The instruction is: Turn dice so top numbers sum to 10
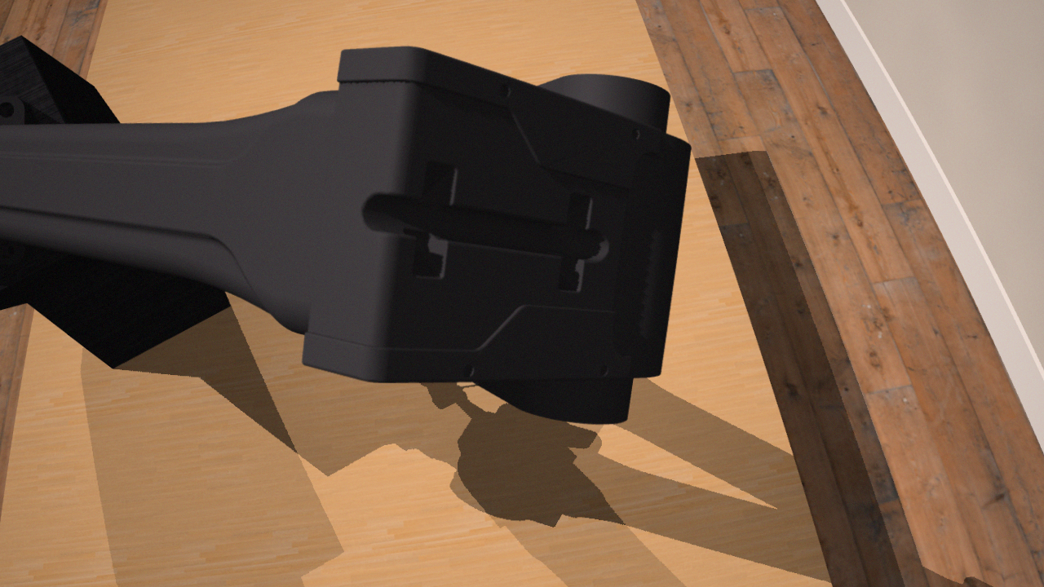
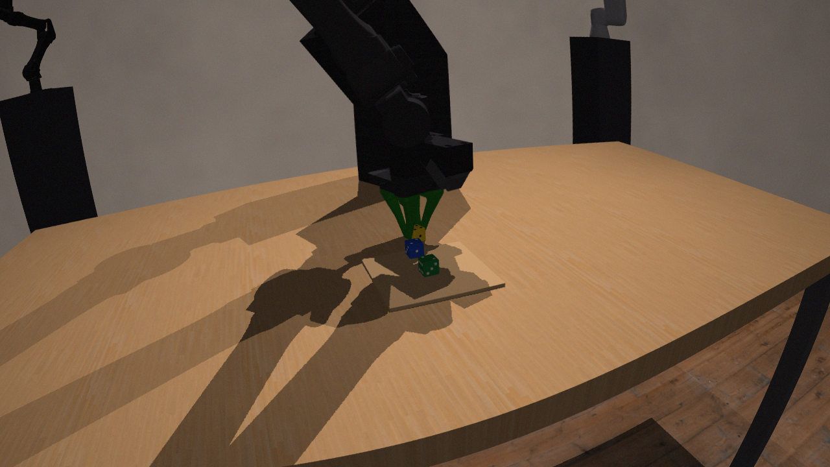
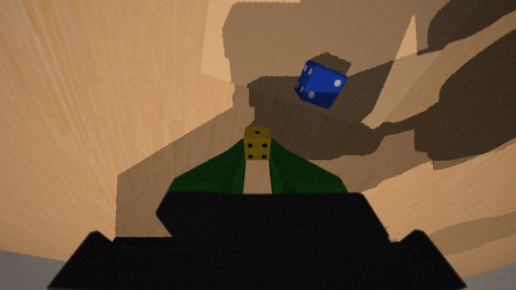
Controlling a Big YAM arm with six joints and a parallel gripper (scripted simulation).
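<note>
Right now the blue die is 6 cm ahead of my hand and 2 cm to the right of it. The rest, counted from my hand: green die (12 cm ahead, 2 cm to the right); then tan mat (11 cm ahead, 2 cm to the right, 1 cm below); then yellow die (1 cm ahead).
</note>
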